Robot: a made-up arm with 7 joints.
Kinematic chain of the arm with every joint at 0, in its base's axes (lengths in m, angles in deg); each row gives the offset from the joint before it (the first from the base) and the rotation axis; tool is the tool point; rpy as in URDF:
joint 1: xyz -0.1 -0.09 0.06 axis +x
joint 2: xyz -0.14 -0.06 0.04 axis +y
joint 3: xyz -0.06 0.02 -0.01 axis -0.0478 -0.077 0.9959
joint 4: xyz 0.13 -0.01 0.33 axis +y
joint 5: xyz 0 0.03 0.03 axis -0.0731 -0.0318 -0.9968
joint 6: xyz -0.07 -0.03 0 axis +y
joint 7: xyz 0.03 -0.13 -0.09 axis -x
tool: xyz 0.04 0 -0.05 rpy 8.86 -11.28 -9.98
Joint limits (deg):
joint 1: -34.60..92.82
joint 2: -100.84..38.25
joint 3: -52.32..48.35
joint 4: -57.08..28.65
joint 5: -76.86..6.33
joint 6: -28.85..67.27
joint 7: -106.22..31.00
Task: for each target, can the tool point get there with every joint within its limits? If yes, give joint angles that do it. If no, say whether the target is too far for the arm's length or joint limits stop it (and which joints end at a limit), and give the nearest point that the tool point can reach.
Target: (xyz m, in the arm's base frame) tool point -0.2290 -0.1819 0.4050
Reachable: yes | joints -22.28 -4.67 -35.71 19.87 -9.66 -20.53 -63.76
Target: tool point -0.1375 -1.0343 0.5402
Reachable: no: too far | nearest point -0.1882 -0.5880 0.3132 | short by 0.503 m
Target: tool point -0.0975 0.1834 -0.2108
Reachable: no: joint limits stop it (at a limit: joint 1, joint 2, joint 3, joint 5, joint 6, joint 7) | nearest point -0.0582 0.1447 0.0683 | short by 0.285 m
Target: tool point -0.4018 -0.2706 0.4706
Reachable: yes | joints 12.55 -55.38 6.35 -48.51 -43.10 -13.72 16.75
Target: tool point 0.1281 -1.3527 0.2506
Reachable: no: too far | nearest point -0.0927 -0.6237 0.1406 | short by 0.770 m
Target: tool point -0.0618 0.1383 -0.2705
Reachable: no: joint limits stop it (at a limit: joint 1, joint 2, joint 5, joint 7) | nearest point -0.0364 -0.1479 -0.1781 | short by 0.302 m
